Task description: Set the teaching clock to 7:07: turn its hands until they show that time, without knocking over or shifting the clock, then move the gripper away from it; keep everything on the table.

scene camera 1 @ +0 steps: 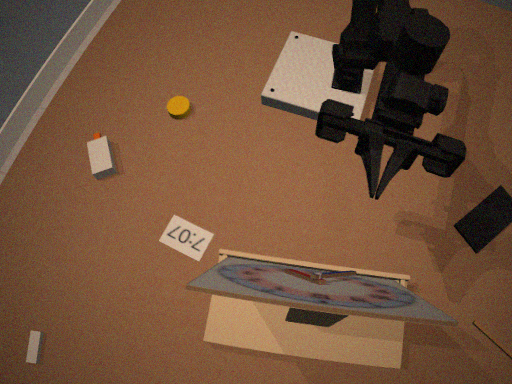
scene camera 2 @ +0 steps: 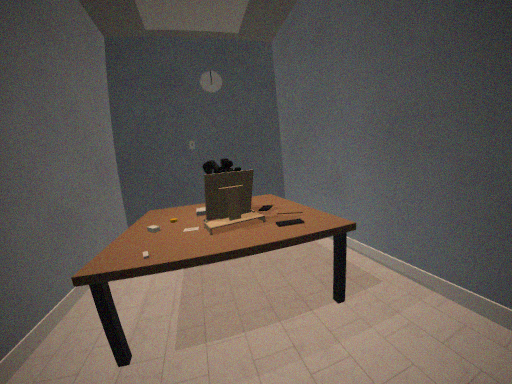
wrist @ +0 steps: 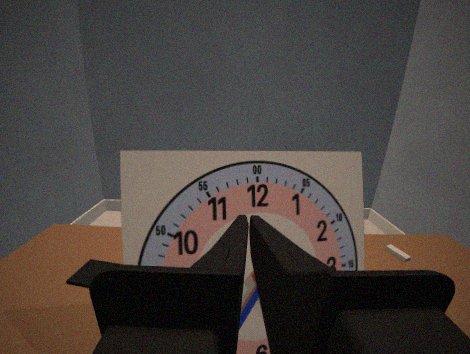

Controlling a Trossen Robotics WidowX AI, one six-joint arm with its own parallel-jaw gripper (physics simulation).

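Frame: origin at the arm's base, x ahead, y left, z up, level; millimetres.
Where they show: gripper, fingertip midpoint: (scene camera 1: 374, 197) (wrist: 247, 222); arm's base, origin of the base link: (scene camera 1: 347, 80).
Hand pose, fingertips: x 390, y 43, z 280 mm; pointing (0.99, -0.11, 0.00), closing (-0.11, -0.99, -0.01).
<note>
Things, the pixels of their top centre, and the offset from my fingertips.
- 07 card, middle of its top: (scene camera 1: 186, 237) (scene camera 2: 191, 229) dx +25, dy -284, dz -306 mm
- yellow disc, middle of its top: (scene camera 1: 178, 105) dx -249, dy -388, dz -288 mm
- white box, middle of its top: (scene camera 1: 98, 150) dx -102, dy -517, dz -279 mm
- small white bar, middle of its top: (scene camera 1: 33, 346) (wrist: 398, 251) dx +310, dy -508, dz -295 mm
- thin rod, middle of its top: (scene camera 1: 508, 351) dx +110, dy +356, dz -300 mm
The teaching clock (scene camera 1: 320, 295) (scene camera 2: 215, 197) (wrist: 137, 172) stands upright on its wooden base; the second scene view shows its back. In the first scene view its red hand (scene camera 1: 300, 273) and blue hand (scene camera 1: 341, 273) spread to opposite sides of the hub. In the wrist view part of the blue hand (wrist: 248, 310) slants down-left between the fingers, with a bit of red above it; the rest of the hands and the lower dial are hidden, so the time cannot be read. My gripper (scene camera 1: 374, 198) (wrist: 247, 222) is shut and empty, in front of the dial and apart from it. The 7:07 card (scene camera 1: 186, 237) (scene camera 2: 191, 229) lies beside the clock.
A white perforated block (scene camera 1: 300, 70) lies beneath the arm. A yellow disc (scene camera 1: 179, 106), a white box (scene camera 1: 101, 156) and a small white bar (scene camera 1: 34, 346) (wrist: 398, 252) lie to one side. A black slab (scene camera 1: 485, 220) and a thin rod (scene camera 1: 492, 340) lie on the other; another black slab (scene camera 2: 290, 222) is near the base.
</note>
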